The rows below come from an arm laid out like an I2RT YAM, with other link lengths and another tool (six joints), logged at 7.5 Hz.
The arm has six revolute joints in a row. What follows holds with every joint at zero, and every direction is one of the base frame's.
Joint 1 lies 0.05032 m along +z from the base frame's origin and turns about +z.
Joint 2 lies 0.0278 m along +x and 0.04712 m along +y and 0.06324 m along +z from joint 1 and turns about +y.
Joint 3 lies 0.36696 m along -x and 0.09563 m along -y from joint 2 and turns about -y.
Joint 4 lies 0.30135 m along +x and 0.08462 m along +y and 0.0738 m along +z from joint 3 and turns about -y.
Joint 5 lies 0.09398 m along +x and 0.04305 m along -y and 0.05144 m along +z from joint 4 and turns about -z.
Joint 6 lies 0.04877 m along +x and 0.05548 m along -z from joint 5 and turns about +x.
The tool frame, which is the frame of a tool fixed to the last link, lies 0.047 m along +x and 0.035 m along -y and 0.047 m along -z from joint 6; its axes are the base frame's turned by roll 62.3, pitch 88.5 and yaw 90 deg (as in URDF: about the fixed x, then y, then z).
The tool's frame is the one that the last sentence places.
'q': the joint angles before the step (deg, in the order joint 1, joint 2, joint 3, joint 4, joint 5, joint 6). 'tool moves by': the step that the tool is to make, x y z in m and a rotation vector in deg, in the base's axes. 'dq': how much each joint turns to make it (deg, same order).
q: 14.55 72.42 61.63 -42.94 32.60 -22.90
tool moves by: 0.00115 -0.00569 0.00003 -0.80 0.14 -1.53
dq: -0.99 0.51 0.17 0.00 0.92 0.00
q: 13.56 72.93 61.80 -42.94 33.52 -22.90
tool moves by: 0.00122 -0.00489 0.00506 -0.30 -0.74 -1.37
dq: -0.89 0.19 0.81 -0.04 0.65 0.14
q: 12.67 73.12 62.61 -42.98 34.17 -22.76
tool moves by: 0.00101 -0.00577 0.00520 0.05 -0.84 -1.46
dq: -1.12 0.13 0.87 -0.04 0.31 0.24
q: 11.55 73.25 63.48 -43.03 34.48 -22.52
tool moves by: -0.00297 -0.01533 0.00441 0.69 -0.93 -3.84
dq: -2.95 0.00 0.90 -0.56 0.13 1.24
